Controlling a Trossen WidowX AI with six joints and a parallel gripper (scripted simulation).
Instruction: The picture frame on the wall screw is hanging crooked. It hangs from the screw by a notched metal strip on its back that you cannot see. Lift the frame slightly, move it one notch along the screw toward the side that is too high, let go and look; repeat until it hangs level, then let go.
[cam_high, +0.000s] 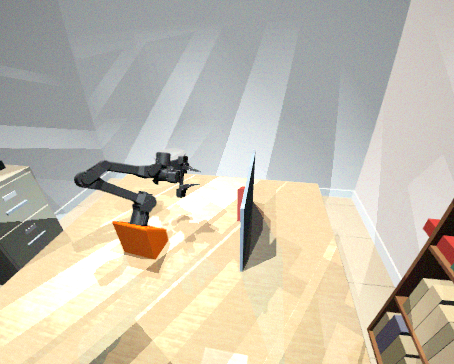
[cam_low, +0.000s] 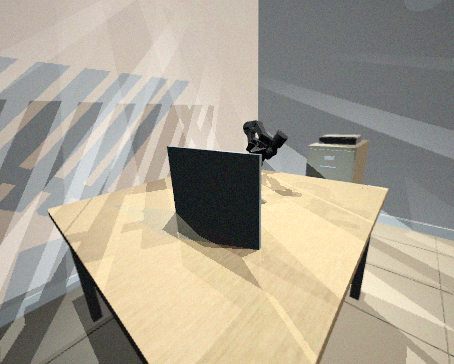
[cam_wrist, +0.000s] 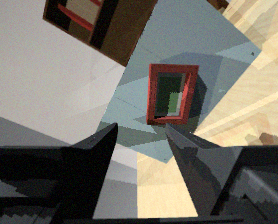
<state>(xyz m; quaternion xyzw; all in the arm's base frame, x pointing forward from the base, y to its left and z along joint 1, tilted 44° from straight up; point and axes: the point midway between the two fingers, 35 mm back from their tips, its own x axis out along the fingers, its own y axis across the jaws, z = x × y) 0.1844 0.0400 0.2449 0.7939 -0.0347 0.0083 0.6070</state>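
Now: the red picture frame 20 cm ahead of my gripper tip, 9 cm below it and 3 cm to the right of it. Also, from my gripper tip: pale blue wall panel: 21 cm ahead, 9 cm below, 3 cm to the right.
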